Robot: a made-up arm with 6 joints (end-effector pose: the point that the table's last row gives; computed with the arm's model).
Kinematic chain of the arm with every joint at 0, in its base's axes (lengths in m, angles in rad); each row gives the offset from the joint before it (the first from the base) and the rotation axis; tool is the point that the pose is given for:
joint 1: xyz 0 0 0.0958 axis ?
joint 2: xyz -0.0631 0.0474 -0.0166 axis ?
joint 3: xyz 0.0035 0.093 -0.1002 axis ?
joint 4: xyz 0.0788 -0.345 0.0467 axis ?
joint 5: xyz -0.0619 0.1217 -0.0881 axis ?
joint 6: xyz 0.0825 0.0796 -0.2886 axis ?
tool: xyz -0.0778 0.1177 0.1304
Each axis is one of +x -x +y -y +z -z.
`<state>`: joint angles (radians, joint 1 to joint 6).
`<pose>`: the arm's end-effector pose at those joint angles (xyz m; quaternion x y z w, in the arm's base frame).
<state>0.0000 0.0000 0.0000 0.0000 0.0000 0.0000</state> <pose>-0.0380 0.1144 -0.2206 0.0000 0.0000 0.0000 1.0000</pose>
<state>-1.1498 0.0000 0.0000 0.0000 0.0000 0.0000</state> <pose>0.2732 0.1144 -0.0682 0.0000 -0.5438 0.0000 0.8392</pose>
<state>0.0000 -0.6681 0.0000 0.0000 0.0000 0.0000</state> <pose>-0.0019 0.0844 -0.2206 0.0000 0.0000 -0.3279 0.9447</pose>
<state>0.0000 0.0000 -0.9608 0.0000 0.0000 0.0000</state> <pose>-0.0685 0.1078 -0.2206 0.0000 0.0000 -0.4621 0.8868</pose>
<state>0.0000 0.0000 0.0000 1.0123 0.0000 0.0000</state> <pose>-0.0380 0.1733 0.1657 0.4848 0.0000 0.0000 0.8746</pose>
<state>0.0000 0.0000 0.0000 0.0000 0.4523 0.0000</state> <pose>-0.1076 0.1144 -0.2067 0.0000 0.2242 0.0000 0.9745</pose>
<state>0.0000 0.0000 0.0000 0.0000 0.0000 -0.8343</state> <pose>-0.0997 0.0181 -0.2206 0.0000 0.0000 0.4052 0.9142</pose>
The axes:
joint 1: +y
joint 2: +z
joint 3: +z
joint 4: +x
joint 5: +y
joint 6: -z

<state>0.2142 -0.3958 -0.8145 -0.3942 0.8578 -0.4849</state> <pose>-0.2811 0.1975 -0.1722 0.1448 0.4871 -0.4104 0.7572</pose>
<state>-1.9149 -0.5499 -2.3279 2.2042 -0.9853 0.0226</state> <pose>-0.1830 0.4696 -0.2491 -0.3075 0.1620 0.3378 0.8747</pose>
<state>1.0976 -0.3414 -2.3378 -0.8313 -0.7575 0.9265</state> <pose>-0.4947 0.2182 0.1981 0.8760 -0.0351 0.4742 0.0803</pose>
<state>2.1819 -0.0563 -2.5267 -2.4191 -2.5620 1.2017</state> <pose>-0.1464 0.5765 0.5491 -0.5310 0.6842 0.1992 0.4584</pose>
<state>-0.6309 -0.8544 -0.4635 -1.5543 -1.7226 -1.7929</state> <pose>-0.1865 -0.1699 -0.2521 -0.7151 0.3251 0.4255 0.4493</pose>
